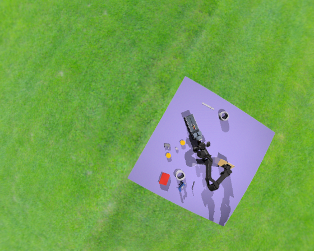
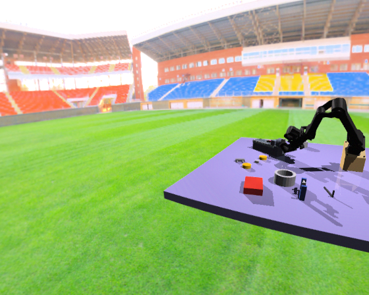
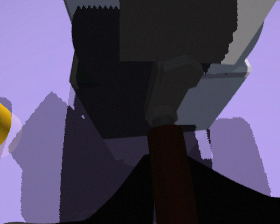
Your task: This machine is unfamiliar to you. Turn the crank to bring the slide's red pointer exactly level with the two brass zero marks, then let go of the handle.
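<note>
Right now the brown crank handle is 3 cm above my gripper tip, 1 cm to the left of it and 1 cm behind it. From my gripper tip the other things lie so: red pointer (12 cm ahead, 8 cm to the right, 5 cm above); white bar (39 cm to the right, 12 cm ahead, 3 cm below); small grey bracket (24 cm ahead, 23 cm to the left, 3 cm below).
</note>
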